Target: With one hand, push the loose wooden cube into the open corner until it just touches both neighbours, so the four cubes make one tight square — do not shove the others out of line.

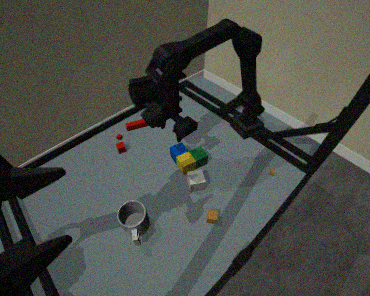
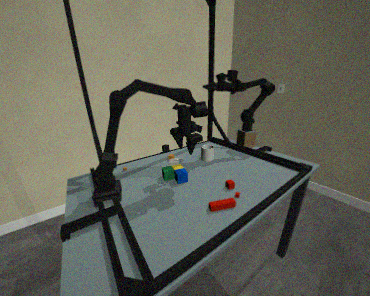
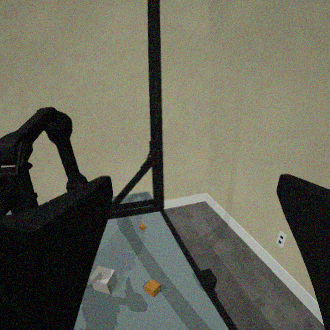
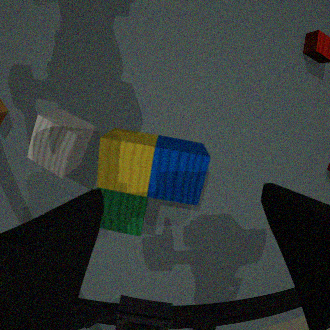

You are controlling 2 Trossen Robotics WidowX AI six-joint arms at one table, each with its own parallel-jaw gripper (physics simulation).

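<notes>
A yellow cube touches a blue cube and a green cube, forming an L. The open corner lies between blue and green. The loose whitish cube sits turned, apart from the yellow cube, on the side away from that corner. My right gripper is open and empty, above the table near the blue cube. My left gripper is open and empty, far from the cubes.
A grey mug stands apart from the cubes. A red bar lies near two small red pieces. An orange block and a tiny orange piece lie beyond the whitish cube.
</notes>
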